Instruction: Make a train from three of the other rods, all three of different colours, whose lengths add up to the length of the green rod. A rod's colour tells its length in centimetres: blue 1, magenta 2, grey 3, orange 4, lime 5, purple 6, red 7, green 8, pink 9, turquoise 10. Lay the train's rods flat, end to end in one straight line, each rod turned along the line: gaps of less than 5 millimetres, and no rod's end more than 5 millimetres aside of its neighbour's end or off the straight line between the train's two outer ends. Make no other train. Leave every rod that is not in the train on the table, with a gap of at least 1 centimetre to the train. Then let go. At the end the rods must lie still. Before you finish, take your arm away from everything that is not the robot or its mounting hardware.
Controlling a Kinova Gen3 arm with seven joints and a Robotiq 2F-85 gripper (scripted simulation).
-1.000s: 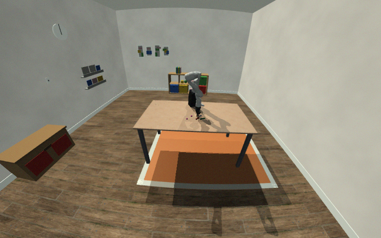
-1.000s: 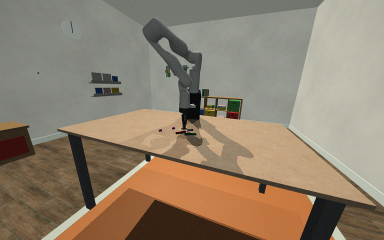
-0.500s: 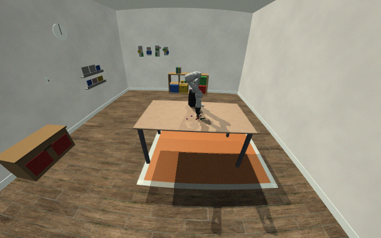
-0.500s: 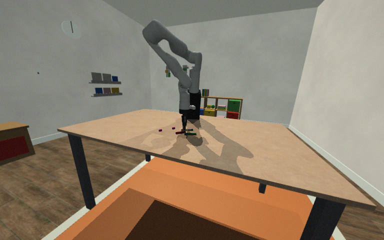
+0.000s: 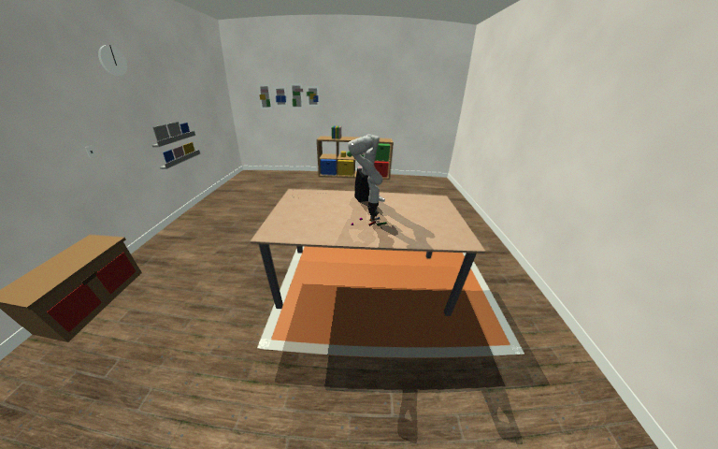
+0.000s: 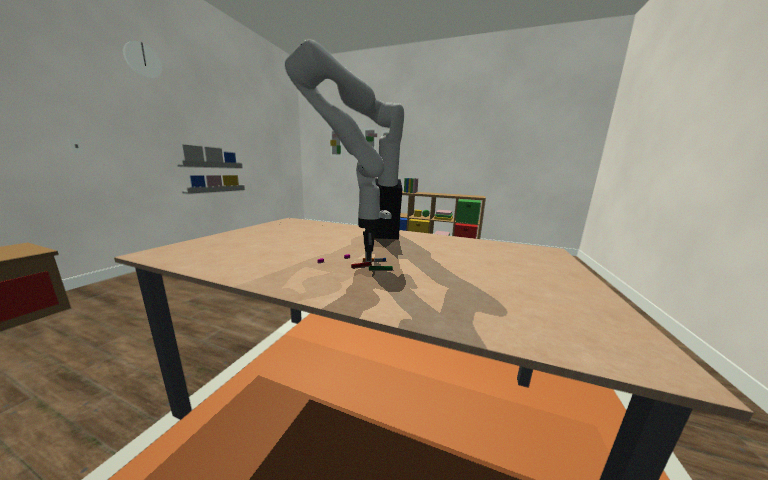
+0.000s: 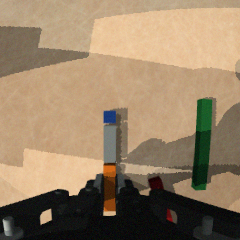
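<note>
My hand is 10 mm above the orange rod. Round my hand: grey rod: 30 mm to the left, 20 mm below, 20 mm behind; red rod: 60 mm ahead, 20 mm below; blue rod: 50 mm to the left, 30 mm behind, 20 mm below.
</note>
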